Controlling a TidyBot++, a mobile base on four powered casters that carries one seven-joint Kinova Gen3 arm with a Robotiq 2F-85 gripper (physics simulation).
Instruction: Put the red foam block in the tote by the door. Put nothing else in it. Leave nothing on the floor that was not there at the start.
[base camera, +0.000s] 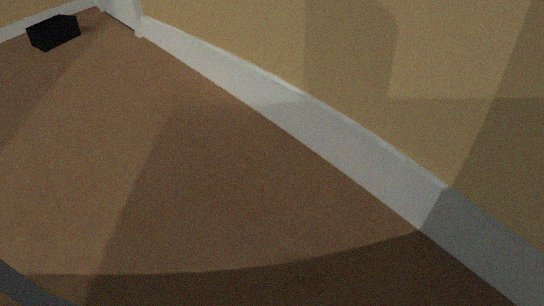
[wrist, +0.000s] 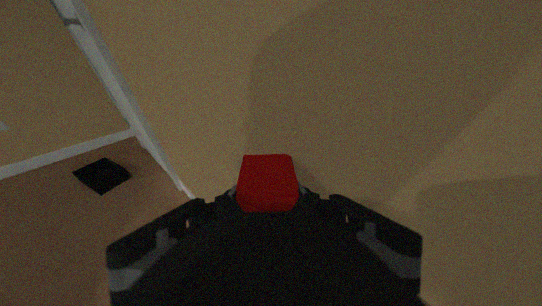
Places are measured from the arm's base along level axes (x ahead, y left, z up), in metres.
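Where they show: gripper, fingertip midpoint: (wrist: 267, 192).
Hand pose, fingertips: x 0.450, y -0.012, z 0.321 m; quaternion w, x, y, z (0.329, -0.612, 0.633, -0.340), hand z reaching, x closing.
Note:
Each offset is from my fingertips to the top centre of the thing. Level surfaces: height alone.
The red foam block @[dx -0.001, dy +0.000, dz +0.025 m] (wrist: 267, 182) is in the middle of the wrist view, between the fingertips. My gripper (wrist: 267, 192) is shut on it and holds it up in front of a tan wall. A black box-like object, possibly the tote @[dx +0.777, dy +1.242, dz -0.618 m] (base camera: 53, 33) (wrist: 102, 176), stands on the floor near the corner by the white door frame. It is at the upper left in the base camera view and at the left in the wrist view, well apart from the gripper. Its inside cannot be made out.
A tan wall (base camera: 350, 65) (wrist: 350, 100) with a white baseboard (base camera: 240, 82) runs along the right in the base camera view. The white door frame (base camera: 122, 12) (wrist: 107, 75) stands near the far corner. Brown floor @[dz -0.718 m] (base camera: 200, 175) (wrist: 45, 235) with broad shadows lies between the base and the black object.

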